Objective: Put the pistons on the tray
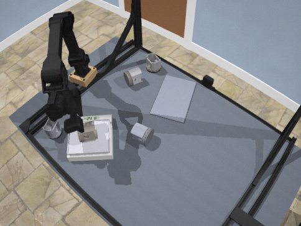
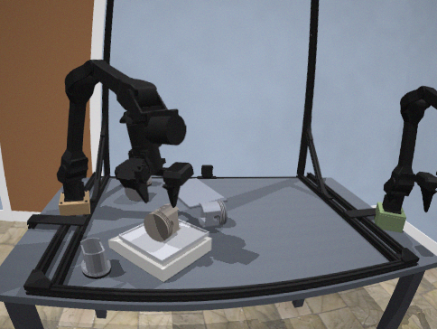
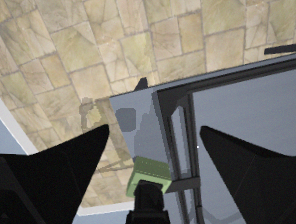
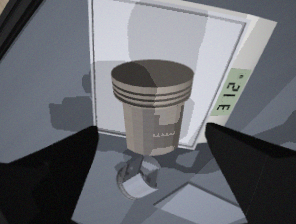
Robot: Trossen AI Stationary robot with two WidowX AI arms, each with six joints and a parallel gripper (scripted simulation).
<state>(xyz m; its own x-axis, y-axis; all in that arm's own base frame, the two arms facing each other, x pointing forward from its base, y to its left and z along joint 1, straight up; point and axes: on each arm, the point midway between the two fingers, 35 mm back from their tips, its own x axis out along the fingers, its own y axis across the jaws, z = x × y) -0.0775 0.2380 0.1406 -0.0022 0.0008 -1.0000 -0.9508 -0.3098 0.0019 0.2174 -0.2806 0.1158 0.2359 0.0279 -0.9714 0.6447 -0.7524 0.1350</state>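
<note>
Now: right hand 8 cm above the tan piston and 1 cm to the right of it. Round my right hand: flat steel tray: 42 cm behind, 17 cm below, 7 cm to the left.
</note>
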